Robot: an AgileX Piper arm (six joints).
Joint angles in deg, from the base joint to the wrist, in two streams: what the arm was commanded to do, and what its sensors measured. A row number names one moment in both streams.
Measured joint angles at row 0: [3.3, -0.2, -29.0, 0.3, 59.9, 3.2]
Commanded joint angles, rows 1 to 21: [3.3, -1.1, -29.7, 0.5, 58.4, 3.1]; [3.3, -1.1, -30.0, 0.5, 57.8, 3.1]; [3.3, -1.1, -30.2, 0.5, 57.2, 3.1]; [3.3, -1.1, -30.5, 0.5, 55.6, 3.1]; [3.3, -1.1, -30.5, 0.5, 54.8, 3.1]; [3.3, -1.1, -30.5, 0.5, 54.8, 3.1]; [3.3, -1.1, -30.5, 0.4, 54.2, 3.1]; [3.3, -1.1, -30.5, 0.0, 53.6, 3.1]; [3.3, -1.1, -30.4, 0.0, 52.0, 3.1]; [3.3, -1.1, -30.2, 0.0, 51.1, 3.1]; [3.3, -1.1, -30.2, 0.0, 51.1, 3.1]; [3.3, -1.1, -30.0, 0.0, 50.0, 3.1]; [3.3, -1.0, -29.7, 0.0, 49.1, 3.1]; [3.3, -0.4, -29.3, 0.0, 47.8, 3.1]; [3.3, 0.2, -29.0, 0.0, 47.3, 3.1]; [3.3, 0.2, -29.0, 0.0, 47.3, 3.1]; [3.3, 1.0, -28.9, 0.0, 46.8, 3.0]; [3.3, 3.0, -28.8, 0.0, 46.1, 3.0]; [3.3, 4.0, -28.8, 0.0, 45.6, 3.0]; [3.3, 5.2, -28.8, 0.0, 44.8, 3.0]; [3.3, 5.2, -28.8, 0.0, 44.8, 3.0]
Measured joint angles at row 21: [3.3, 2.8, -29.0, 0.0, 47.3, 3.2]
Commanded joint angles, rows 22 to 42: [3.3, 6.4, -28.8, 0.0, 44.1, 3.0]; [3.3, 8.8, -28.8, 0.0, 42.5, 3.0]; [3.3, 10.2, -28.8, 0.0, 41.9, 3.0]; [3.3, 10.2, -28.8, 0.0, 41.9, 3.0]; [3.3, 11.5, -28.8, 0.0, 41.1, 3.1]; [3.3, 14.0, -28.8, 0.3, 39.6, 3.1]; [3.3, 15.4, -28.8, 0.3, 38.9, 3.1]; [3.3, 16.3, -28.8, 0.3, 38.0, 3.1]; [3.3, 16.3, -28.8, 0.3, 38.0, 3.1]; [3.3, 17.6, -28.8, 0.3, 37.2, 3.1]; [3.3, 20.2, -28.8, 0.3, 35.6, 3.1]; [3.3, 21.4, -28.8, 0.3, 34.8, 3.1]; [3.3, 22.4, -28.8, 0.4, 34.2, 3.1]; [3.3, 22.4, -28.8, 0.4, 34.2, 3.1]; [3.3, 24.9, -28.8, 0.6, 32.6, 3.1]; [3.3, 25.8, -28.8, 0.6, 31.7, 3.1]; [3.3, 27.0, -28.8, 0.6, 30.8, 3.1]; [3.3, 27.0, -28.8, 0.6, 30.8, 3.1]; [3.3, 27.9, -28.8, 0.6, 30.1, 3.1]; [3.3, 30.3, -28.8, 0.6, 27.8, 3.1]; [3.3, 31.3, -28.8, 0.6, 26.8, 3.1]
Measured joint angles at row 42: [3.3, 28.7, -28.9, 0.3, 30.5, 3.2]
